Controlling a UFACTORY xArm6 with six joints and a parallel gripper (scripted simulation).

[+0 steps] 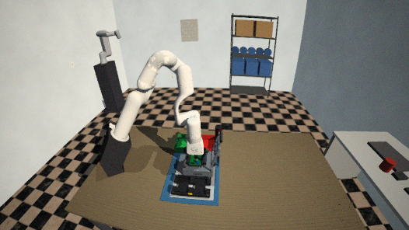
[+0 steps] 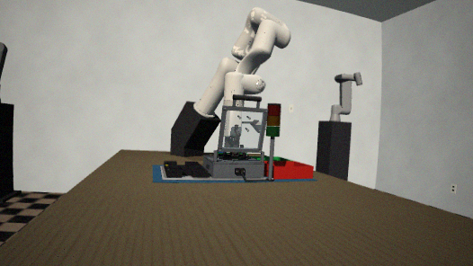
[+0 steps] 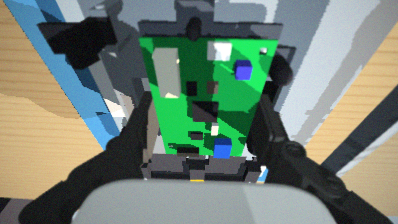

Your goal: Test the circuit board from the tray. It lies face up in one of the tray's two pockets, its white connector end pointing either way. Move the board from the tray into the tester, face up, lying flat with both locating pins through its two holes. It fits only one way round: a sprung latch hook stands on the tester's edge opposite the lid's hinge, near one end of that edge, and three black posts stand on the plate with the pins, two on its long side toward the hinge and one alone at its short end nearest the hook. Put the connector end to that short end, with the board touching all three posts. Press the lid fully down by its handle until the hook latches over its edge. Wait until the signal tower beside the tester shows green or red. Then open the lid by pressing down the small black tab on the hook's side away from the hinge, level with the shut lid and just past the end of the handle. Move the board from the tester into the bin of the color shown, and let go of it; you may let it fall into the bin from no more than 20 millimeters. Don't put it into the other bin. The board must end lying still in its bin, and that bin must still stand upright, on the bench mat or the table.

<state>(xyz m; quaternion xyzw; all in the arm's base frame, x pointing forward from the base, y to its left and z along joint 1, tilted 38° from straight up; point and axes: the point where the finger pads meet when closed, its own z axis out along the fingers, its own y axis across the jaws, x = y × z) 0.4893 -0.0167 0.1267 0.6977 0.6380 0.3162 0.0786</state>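
Now: the green circuit board right at my hand. From my hand the other things lie so: tester plate (10 mm ahead, 10 mm to the left, 10 mm below); then black latch hook (60 mm behind, 60 mm to the left); then tester lid (120 mm ahead, 100 mm above).
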